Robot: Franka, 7 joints.
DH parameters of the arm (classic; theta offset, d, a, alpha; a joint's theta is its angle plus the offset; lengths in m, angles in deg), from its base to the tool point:
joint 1: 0 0.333 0 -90
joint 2: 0 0 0 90
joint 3: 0 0.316 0.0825 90
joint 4: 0 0 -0.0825 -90
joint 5: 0 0.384 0 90
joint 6: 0 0 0.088 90
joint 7: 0 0.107 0 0
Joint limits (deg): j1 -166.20..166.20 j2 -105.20..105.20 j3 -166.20..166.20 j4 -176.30..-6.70 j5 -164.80..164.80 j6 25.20..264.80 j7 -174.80..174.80
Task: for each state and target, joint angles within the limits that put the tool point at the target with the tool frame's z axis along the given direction. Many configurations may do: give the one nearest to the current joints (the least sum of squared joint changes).
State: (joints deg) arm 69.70 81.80 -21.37 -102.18 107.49 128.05 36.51
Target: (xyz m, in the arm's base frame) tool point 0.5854 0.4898 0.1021 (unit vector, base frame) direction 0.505 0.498 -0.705
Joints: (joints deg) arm 69.86 80.11 -43.22 -63.00 106.01 159.89 36.51
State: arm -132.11 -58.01 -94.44 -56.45 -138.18 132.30 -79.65
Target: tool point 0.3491 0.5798 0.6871 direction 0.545 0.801 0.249
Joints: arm -166.20 -28.51 -120.67 -67.33 -151.19 166.59 -79.65
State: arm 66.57 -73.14 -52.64 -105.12 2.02 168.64 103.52
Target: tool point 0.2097 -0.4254 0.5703 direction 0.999 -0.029 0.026
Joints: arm 24.43 -78.03 -63.75 -138.14 -1.22 167.35 103.52
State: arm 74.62 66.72 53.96 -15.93 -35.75 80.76 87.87
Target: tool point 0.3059 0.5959 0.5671 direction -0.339 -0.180 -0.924
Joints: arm 49.11 54.21 55.54 -18.35 -29.08 49.01 87.87
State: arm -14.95 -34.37 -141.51 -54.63 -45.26 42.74 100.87
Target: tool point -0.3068 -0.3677 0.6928 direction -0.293 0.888 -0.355
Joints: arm 8.10 -4.12 -119.75 -83.76 -67.02 42.46 100.87
